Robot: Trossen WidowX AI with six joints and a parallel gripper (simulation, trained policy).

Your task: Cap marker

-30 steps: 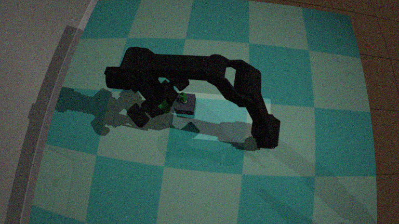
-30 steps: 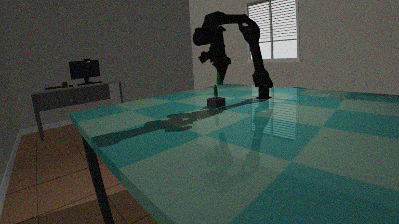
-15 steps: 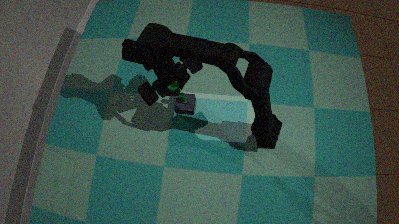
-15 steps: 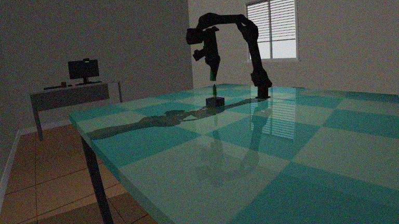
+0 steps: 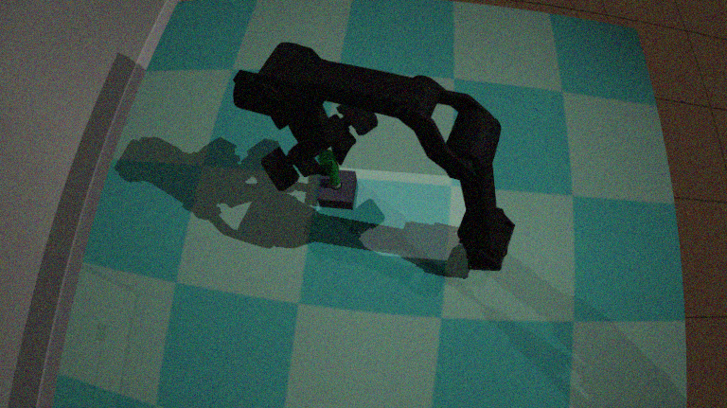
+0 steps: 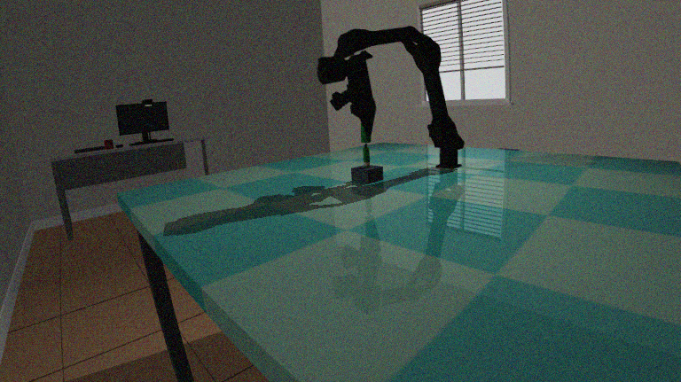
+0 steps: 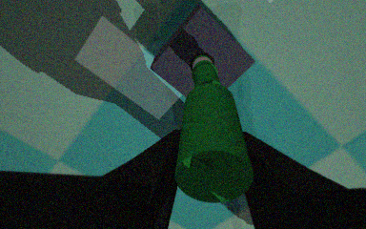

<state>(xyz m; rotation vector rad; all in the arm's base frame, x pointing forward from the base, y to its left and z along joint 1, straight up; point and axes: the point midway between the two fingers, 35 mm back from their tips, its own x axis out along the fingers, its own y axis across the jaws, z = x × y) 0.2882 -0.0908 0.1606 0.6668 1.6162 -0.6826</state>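
Now: gripper tip 1 cm short of the green cap, 1 cm to the left of it and 1 cm below it. Also, from my gripper tip: dark holder block 1 cm to the right, 11 cm below.
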